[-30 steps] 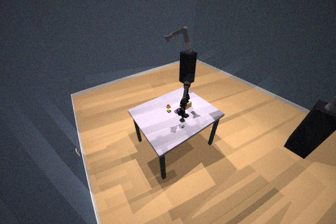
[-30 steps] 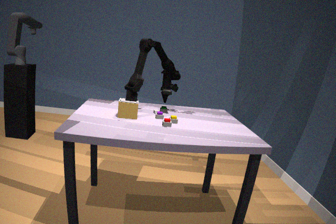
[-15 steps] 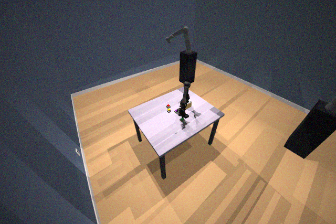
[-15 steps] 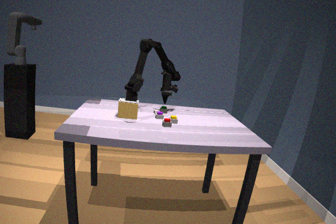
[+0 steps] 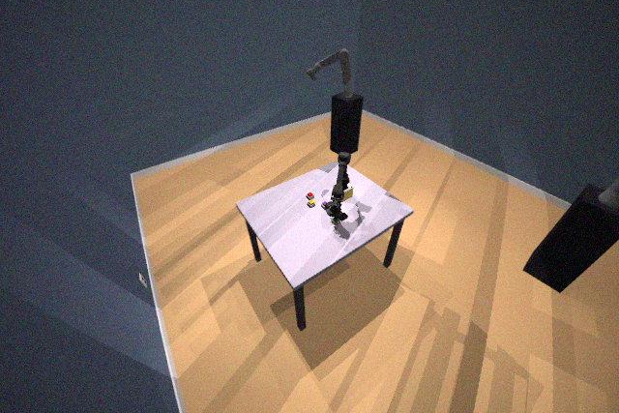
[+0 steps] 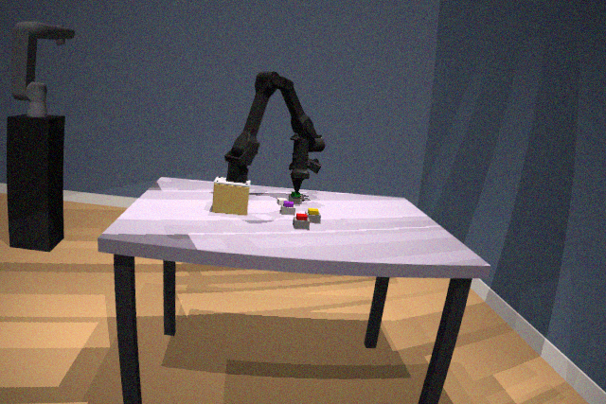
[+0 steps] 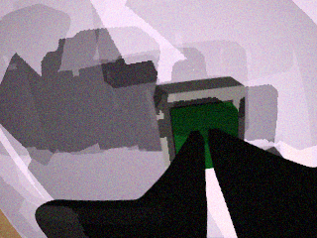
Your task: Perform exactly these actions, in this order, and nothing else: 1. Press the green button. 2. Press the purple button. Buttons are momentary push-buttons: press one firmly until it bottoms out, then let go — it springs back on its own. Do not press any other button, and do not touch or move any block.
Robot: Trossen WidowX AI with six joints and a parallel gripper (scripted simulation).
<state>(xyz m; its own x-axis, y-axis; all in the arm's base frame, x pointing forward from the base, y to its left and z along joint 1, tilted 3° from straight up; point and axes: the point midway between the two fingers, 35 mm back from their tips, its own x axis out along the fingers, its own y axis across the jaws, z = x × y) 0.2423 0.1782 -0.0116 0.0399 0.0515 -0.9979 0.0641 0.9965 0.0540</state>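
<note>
Now: gripper tip 10 mm above the green button. The rest, counted from my gripper tip: yellow button: 260 mm to the right, 20 mm ahead, 10 mm below; white block: 60 mm behind, 50 mm to the right, 30 mm below; purple button: 180 mm to the right, 50 mm behind, 10 mm below.
</note>
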